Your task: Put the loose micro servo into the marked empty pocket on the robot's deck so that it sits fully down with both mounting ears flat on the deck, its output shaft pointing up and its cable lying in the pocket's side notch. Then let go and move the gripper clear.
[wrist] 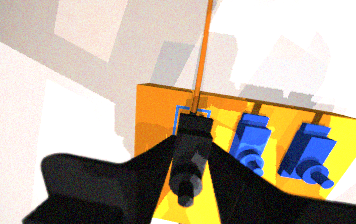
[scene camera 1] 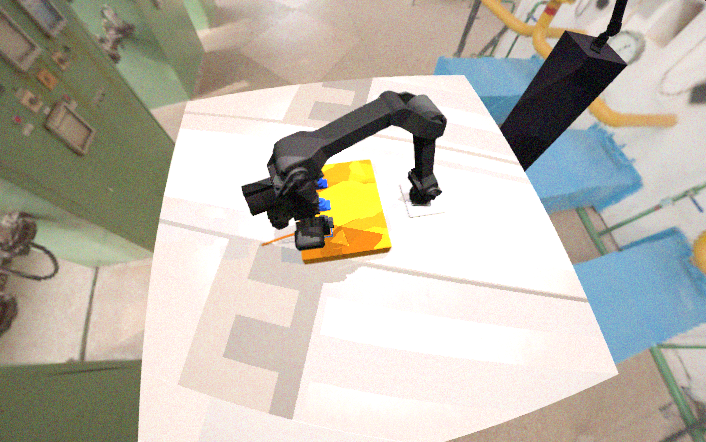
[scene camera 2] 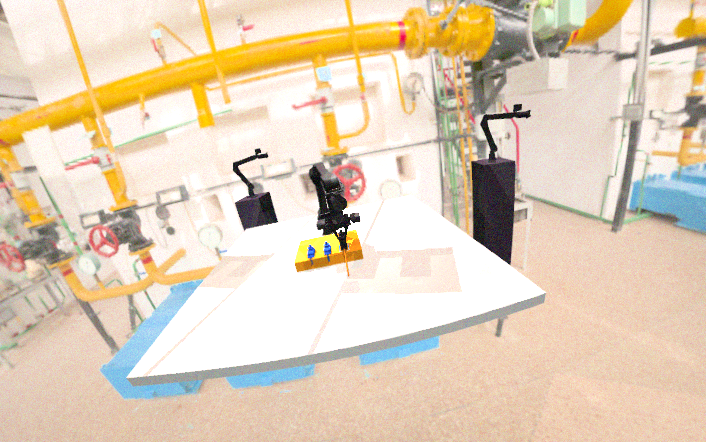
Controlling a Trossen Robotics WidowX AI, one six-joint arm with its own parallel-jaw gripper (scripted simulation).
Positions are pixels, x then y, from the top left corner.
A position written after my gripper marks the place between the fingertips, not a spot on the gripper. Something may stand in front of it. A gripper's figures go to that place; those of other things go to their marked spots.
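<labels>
My gripper [scene camera 1: 311, 224], 0.64 m from the lens. Orange deck [scene camera 1: 360, 229], 0.68 m from the lens.
</labels>
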